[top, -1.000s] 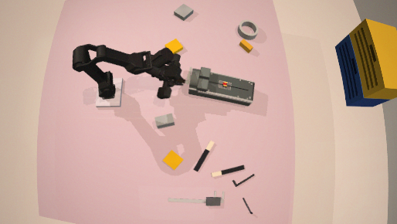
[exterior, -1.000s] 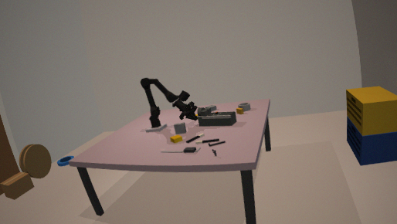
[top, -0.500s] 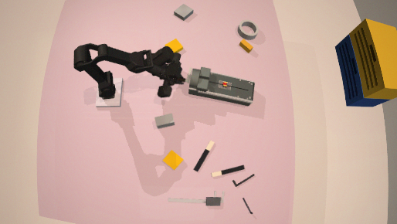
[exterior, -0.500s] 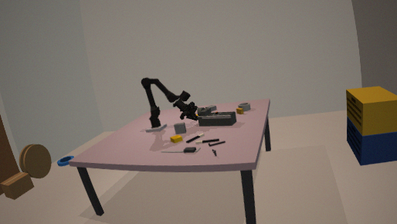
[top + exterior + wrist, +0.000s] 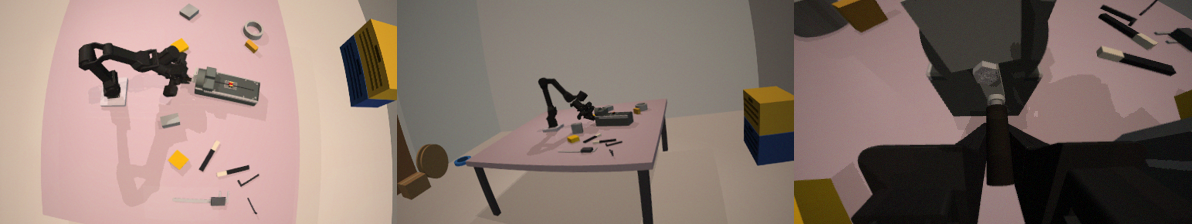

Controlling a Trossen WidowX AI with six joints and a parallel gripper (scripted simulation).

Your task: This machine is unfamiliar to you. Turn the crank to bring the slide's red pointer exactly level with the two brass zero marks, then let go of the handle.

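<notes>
Now: the dark crank handle 20 mm behind my gripper tip, 10 mm to the left of it and 20 mm above it. Also, from my gripper tip: orange block 300 mm ahead, 170 mm to the left, 20 mm below; red pointer 160 mm ahead, 40 mm to the right, 50 mm above.
</notes>
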